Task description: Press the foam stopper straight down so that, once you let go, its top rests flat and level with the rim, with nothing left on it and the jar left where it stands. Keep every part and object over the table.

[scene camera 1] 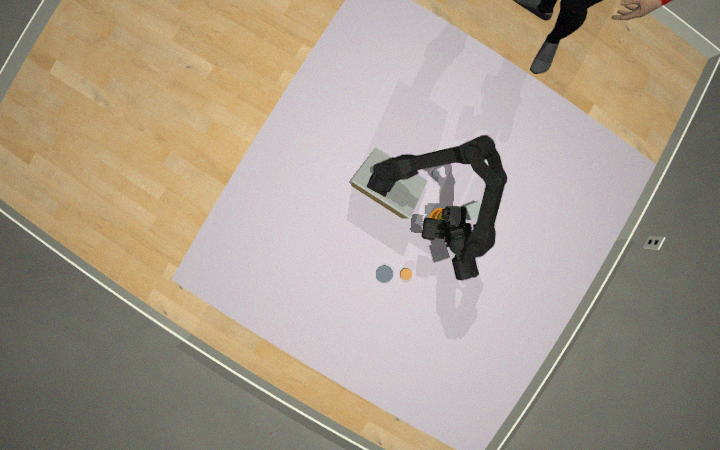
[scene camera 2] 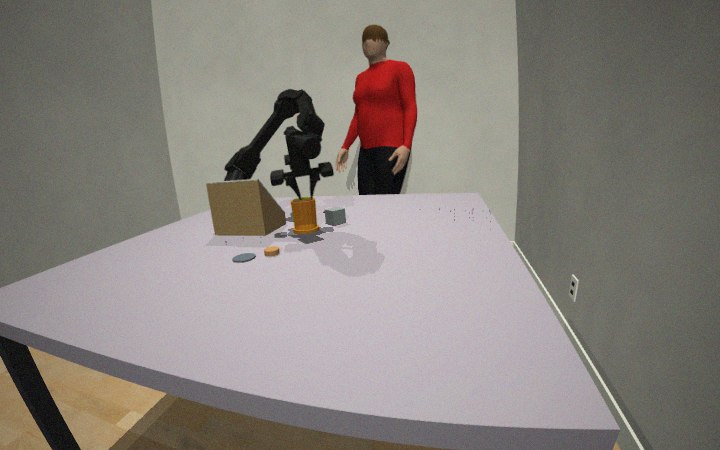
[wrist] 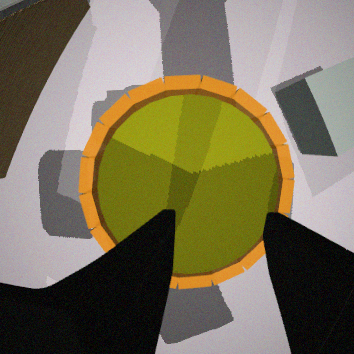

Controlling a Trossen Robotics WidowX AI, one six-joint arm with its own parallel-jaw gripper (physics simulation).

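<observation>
The orange jar (scene camera 1: 433, 212) (scene camera 2: 304, 216) (wrist: 182, 82) stands upright on the table (scene camera 1: 318, 212) (scene camera 2: 371, 318). The yellow-green foam stopper (wrist: 190, 135) fills its mouth, and a thin dark band of inner wall shows around it in the wrist view. Part of its top is covered by the fingers; whether it is exactly level with the rim is hard to tell. My gripper (scene camera 2: 306, 198) (wrist: 220, 223) is partly open and empty, pointing down with its fingertips at the stopper's top, over one side of the jar mouth. In scene camera 1 the arm hides the fingertips.
A wedge-shaped block (scene camera 1: 374, 156) (scene camera 2: 236, 209) (wrist: 35, 65) stands beside the jar. A grey-green block (scene camera 1: 471, 210) (scene camera 2: 335, 216) (wrist: 332, 105) is on the other side. An orange disc (scene camera 1: 405, 274) (scene camera 2: 271, 251) and a blue-grey disc (scene camera 1: 384, 273) (scene camera 2: 244, 257) lie nearby. A person (scene camera 2: 384, 106) stands behind the table.
</observation>
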